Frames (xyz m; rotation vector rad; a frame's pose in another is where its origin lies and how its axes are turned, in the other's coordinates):
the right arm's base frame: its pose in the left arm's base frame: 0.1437 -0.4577 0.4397 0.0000 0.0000 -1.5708
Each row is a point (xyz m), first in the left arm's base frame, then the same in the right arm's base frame.
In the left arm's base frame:
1: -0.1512 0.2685 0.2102
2: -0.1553 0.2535 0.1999
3: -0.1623 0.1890 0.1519
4: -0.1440 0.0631 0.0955
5: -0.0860 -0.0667 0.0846
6: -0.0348 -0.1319 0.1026
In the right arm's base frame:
1: -0.7262 -0.2949 -0.2295
2: -0.7112 -0.2990 -0.2398
3: -0.6467 -0.3060 -0.2878
4: -0.5208 -0.2877 -0.3442
5: -0.3910 -0.2297 -0.3551
6: -0.3258 -0.1785 -0.3371

